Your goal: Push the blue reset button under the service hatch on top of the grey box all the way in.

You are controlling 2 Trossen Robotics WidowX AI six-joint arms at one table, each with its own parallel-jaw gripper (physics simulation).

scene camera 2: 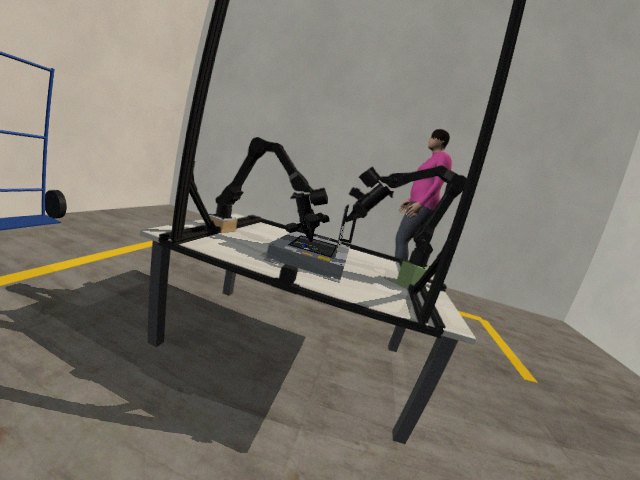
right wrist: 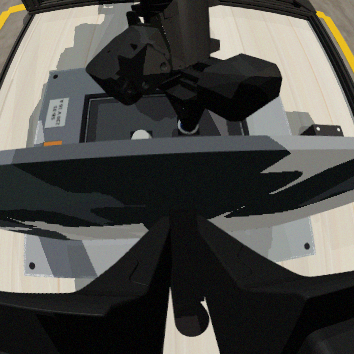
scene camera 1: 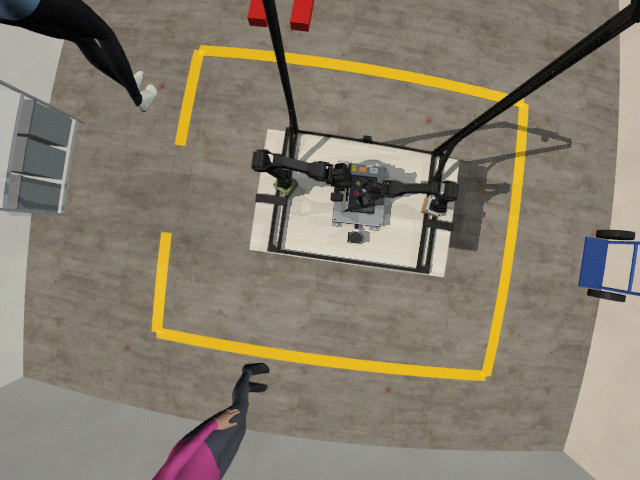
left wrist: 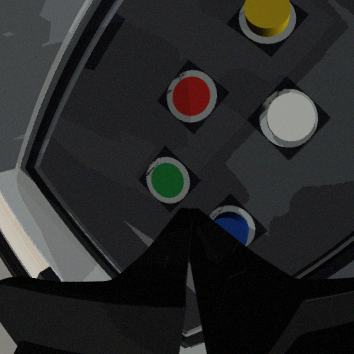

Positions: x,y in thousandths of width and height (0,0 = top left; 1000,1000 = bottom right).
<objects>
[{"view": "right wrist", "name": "my left gripper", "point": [535,366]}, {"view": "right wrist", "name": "my right gripper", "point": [510,634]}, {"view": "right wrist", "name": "service hatch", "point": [323,535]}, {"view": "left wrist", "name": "my left gripper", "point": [530,612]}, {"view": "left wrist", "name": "service hatch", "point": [109,109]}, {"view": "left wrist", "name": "red button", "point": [538,273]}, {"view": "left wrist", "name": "green button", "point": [473,510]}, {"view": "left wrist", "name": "white button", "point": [821,329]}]
</objects>
